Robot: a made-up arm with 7 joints.
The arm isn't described. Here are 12 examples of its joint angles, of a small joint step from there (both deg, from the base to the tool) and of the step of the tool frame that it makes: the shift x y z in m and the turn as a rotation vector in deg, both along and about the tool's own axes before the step.
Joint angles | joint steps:
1: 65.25 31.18 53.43 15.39 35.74 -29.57 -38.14 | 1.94 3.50 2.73 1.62 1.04 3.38 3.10
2: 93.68 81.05 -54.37 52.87 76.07 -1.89 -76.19 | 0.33 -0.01 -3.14 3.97 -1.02 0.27 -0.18
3: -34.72 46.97 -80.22 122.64 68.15 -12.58 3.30 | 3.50 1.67 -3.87 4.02 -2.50 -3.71 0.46
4: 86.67 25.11 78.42 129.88 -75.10 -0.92 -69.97 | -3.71 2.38 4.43 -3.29 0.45 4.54 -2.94
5: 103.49 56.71 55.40 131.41 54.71 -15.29 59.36 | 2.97 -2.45 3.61 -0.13 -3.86 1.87 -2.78
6: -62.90 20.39 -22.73 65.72 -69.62 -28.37 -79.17 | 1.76 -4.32 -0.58 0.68 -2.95 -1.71 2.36
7: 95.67 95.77 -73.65 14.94 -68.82 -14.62 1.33 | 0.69 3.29 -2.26 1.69 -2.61 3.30 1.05
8: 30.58 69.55 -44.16 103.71 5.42 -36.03 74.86 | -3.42 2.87 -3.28 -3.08 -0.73 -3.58 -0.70
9: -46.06 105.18 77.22 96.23 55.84 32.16 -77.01 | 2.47 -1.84 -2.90 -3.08 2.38 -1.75 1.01
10: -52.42 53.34 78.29 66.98 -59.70 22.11 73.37 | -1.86 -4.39 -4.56 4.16 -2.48 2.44 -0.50
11: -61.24 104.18 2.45 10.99 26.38 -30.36 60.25 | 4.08 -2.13 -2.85 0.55 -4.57 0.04 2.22
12: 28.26 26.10 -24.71 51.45 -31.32 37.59 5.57 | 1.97 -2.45 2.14 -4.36 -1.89 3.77 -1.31
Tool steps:
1: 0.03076 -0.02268 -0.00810 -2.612 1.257 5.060
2: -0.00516 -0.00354 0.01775 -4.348 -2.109 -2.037
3: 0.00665 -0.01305 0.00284 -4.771 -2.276 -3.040
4: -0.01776 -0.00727 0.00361 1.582 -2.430 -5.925
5: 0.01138 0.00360 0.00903 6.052 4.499 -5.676
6: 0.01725 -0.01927 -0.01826 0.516 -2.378 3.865
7: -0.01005 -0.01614 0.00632 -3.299 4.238 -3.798
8: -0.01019 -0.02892 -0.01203 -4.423 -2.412 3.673
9: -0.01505 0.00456 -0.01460 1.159 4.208 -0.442
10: 0.00587 -0.02721 -0.01108 -0.444 4.622 -3.759
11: -0.01001 -0.01233 -0.00722 -5.076 2.202 0.135
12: 0.00565 -0.00043 -0.00632 0.644 5.800 1.516
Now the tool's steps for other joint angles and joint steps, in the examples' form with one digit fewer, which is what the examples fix.
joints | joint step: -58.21 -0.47 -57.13 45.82 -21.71 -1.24 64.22 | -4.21 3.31 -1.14 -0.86 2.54 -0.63 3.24
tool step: -0.0291 -0.0289 -0.0183 -7.22 -1.09 5.05
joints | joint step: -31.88 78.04 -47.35 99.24 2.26 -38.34 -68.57 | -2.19 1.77 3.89 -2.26 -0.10 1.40 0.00
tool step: -0.0065 0.0173 -0.0051 0.59 -0.05 -5.55
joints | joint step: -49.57 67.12 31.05 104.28 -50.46 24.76 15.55 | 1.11 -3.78 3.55 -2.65 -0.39 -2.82 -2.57
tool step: -0.0167 -0.0082 -0.0015 1.78 3.38 2.68
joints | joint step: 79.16 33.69 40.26 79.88 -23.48 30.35 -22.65 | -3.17 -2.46 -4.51 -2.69 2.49 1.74 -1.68
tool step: -0.0226 -0.0287 0.0202 -6.03 3.67 -4.73
